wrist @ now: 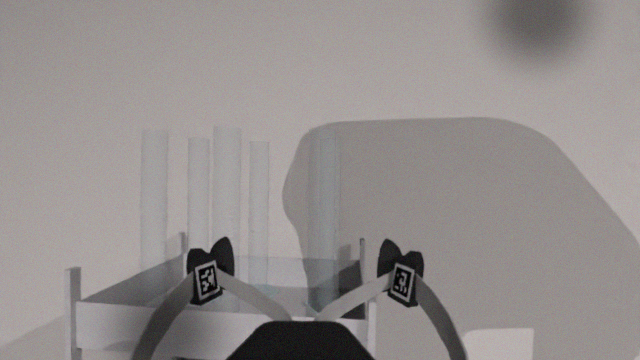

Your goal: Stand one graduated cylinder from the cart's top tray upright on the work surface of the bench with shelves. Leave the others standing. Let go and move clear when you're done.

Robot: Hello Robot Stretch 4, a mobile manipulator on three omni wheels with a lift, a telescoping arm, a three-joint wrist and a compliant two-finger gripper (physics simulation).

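Frame: origin at the robot's base, x ahead, y left, z up, level; metres.
Where they show: end effector, tool point: (306, 265).
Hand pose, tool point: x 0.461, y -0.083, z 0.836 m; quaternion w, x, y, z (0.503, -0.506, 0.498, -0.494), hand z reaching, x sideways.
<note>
Each offset is from my tool point to the top centre of the thing.
Several clear graduated cylinders stand upright on the cart's top tray (150, 327). One cylinder @(dy -0.015, dx +0.311, dz +0.135 m) (325, 210) stands at the right of the group, and a narrow one @(dy +0.120, dx +0.516, dz +0.135 m) (259, 210) is left of it. A tall wide one @(dy +0.136, dx +0.309, dz +0.135 m) (227, 190), a narrow one @(dy +0.240, dx +0.478, dz +0.135 m) (198, 185) and another wide one @(dy +0.279, dx +0.364, dz +0.135 m) (154, 200) stand farther left. My gripper (306, 262) is open, with its fingertips wide apart in front of the tray. The narrow cylinder and the rightmost one show in the gap between the fingertips, beyond them. The bench with shelves does not show in this view.
The cart's corner posts (73, 310) (362, 255) rise at the tray's corners, above its low rims. A pale wall (350, 75) is behind, with a large dark shadow at the right. A pale block-like object (500, 345) shows at the bottom right.
</note>
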